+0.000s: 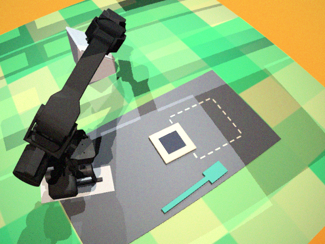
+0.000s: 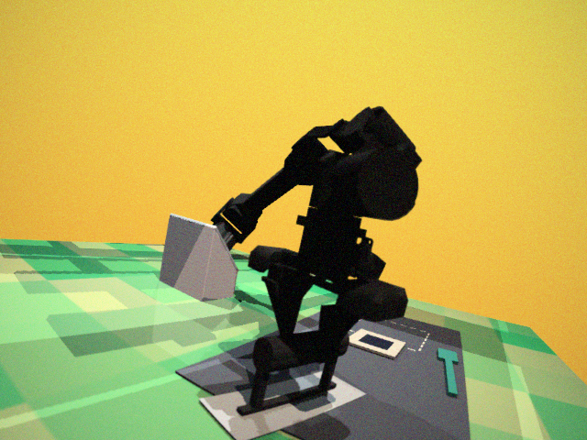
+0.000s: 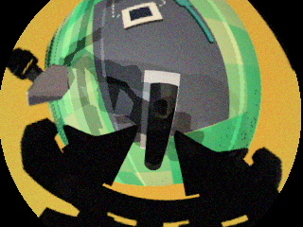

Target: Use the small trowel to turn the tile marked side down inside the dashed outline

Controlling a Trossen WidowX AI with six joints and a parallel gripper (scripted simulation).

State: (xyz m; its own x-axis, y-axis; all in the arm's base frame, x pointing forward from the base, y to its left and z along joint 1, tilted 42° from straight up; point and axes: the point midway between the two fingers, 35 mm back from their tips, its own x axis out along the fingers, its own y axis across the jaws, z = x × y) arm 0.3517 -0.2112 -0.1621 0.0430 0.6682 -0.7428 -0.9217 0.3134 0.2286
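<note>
Now: gripper tip 50 mm short of the grey mat, 260 mm to the right of it and 80 mm above it. The rest, counted from my gripper tip: cream tile (40 mm ahead, 290 mm to the left, 60 mm below); then teal trowel (190 mm ahead, 280 mm to the left, 60 mm below).
</note>
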